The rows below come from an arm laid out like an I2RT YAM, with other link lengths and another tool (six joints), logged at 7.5 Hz.
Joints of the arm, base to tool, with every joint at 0 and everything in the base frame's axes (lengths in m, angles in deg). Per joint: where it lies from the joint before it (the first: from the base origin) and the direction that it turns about. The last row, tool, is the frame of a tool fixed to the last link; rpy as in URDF.
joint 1: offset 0 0 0.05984 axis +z
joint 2: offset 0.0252 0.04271 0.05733 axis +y
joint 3: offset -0.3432 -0.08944 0 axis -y
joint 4: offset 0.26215 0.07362 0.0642 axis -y
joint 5: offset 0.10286 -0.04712 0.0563 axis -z
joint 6: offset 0.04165 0 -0.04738 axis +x
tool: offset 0.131 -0.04 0.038 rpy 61.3 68.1 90
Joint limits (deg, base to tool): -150..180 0..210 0..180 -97..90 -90..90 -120..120
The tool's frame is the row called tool.
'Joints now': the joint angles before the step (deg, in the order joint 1, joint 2, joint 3, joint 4, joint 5, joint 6). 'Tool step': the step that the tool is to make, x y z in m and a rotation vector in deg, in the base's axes. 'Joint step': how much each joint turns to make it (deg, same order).
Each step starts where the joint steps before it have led.
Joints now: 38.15 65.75 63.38 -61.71 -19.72 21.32
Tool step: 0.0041 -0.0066 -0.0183 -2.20 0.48 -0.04
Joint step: -1.06 0.93 -2.40 1.07 0.89 -1.62
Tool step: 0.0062 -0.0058 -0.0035 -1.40 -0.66 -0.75
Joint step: -0.83 0.53 -0.25 0.25 1.36 -0.72
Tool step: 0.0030 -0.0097 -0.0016 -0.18 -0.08 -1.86
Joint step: -1.70 -0.47 -0.56 0.07 0.24 0.08
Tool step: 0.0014 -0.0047 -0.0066 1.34 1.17 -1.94
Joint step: -1.79 -0.20 -1.47 1.31 -1.56 0.88
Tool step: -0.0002 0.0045 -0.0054 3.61 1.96 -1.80
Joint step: -1.21 -0.15 -1.71 2.64 -3.52 2.33
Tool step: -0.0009 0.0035 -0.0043 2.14 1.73 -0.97
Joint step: -0.65 0.21 -0.95 1.40 -2.35 1.54
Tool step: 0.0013 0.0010 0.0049 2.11 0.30 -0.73
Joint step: -1.07 -0.37 0.18 0.51 -1.93 0.58
